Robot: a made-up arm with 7 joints.
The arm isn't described. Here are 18 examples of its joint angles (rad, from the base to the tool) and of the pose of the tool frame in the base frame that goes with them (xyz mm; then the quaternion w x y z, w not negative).
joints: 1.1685 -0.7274 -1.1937 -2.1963 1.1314 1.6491 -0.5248
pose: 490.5 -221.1 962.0 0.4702 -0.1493 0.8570 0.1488
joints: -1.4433 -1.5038 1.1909 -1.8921 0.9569 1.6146 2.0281
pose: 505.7 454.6 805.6 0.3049 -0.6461 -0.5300 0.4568
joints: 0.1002 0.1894 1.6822 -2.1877 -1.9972 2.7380 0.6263
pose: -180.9 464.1 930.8 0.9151 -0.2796 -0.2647 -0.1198
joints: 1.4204 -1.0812 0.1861 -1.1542 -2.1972 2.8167 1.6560
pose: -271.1 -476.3 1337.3 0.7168 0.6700 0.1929 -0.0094
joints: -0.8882 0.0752 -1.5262 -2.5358 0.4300 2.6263 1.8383
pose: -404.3 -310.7 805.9 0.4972 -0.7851 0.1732 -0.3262
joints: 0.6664 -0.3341 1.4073 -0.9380 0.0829 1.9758 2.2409
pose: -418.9 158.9 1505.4 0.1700 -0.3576 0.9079 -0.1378
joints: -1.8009 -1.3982 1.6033 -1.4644 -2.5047 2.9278 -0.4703
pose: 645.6 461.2 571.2 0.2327 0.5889 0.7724 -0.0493
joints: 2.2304 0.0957 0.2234 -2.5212 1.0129 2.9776 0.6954
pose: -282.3 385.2 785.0 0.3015 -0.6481 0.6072 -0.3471
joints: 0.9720 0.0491 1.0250 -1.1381 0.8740 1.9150 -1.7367
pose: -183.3 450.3 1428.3 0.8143 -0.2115 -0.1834 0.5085
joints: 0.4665 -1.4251 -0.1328 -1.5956 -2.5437 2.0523 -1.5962
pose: -429.0 -295.9 1253.7 0.4225 0.4493 0.1277 0.7767
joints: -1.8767 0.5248 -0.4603 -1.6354 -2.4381 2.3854 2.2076
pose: -401.4 -691.0 820.4 0.6094 -0.1388 0.0710 0.7774
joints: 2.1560 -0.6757 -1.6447 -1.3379 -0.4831 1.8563 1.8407
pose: 782.8 -148.5 1156.4 0.2210 -0.2332 -0.8601 0.3963
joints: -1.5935 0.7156 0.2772 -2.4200 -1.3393 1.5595 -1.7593
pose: 103.7 -497.1 432.8 0.3480 -0.7389 0.5160 0.2584
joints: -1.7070 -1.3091 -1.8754 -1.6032 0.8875 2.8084 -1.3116
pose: -400.4 776.3 549.4 0.4494 -0.6835 0.3926 0.4203
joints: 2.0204 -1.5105 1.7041 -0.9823 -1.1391 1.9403 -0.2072
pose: 30.3 -1048.5 545.8 0.7258 0.6412 -0.1213 0.2177
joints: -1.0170 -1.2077 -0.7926 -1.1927 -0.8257 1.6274 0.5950
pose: -681.5 331.7 1220.1 0.3226 -0.8239 -0.1041 0.4542
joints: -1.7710 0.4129 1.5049 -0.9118 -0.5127 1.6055 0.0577
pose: 355.9 -489.1 1439.7 0.1208 0.0517 0.6245 -0.7699
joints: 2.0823 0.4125 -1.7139 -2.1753 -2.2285 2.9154 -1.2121
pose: 371.8 356.1 852.2 0.0665 -0.6154 -0.7853 0.0152
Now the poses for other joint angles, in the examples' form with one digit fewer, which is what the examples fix.
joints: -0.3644 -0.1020 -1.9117 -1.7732 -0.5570 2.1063 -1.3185
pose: -423 -485 1122 0.285 0.230 -0.709 0.603
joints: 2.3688 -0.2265 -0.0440 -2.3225 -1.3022 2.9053 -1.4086
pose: -348 217 1001 0.488 0.104 -0.835 0.234
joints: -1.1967 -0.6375 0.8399 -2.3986 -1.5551 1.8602 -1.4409
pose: 413 5 945 0.283 0.936 0.043 0.203
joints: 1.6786 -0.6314 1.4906 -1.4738 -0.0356 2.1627 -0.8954
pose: -512 -490 1188 0.743 -0.041 -0.538 0.396
